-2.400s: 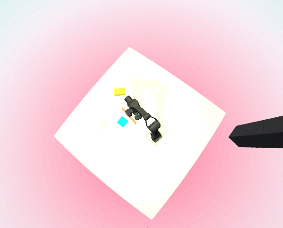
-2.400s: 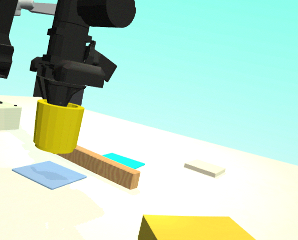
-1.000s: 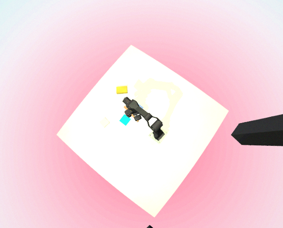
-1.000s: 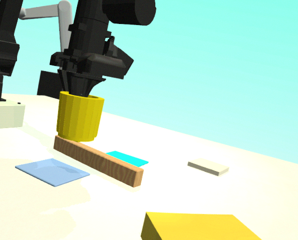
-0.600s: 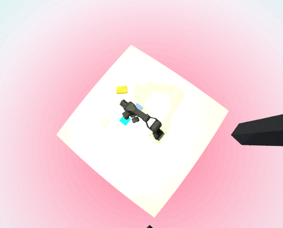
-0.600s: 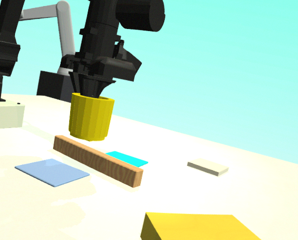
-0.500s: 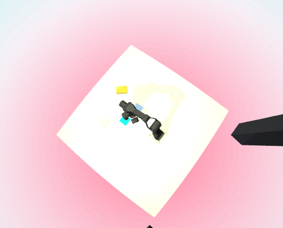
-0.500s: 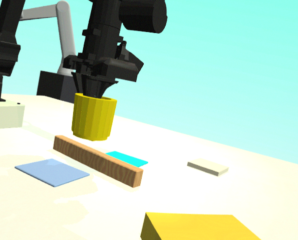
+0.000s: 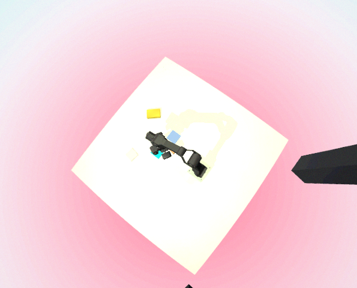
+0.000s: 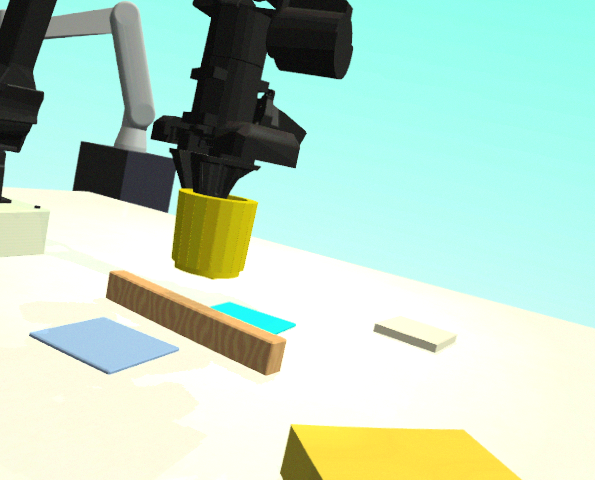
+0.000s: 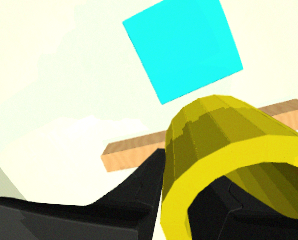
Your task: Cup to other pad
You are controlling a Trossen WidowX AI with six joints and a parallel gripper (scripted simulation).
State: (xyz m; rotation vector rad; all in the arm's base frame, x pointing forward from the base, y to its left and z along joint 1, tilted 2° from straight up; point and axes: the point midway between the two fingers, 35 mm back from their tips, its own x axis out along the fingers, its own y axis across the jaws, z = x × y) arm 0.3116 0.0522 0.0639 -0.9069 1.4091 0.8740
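My gripper tip is now 30 mm short of the cyan pad, 50 mm to the right of it and 100 mm above it. The rest, counted from my gripper tip: light blue pad 20 mm ahead, 120 mm to the right, 100 mm below; then wooden bar 30 mm ahead, 30 mm to the right, 80 mm below; then yellow cup 20 mm ahead, 10 mm to the right.
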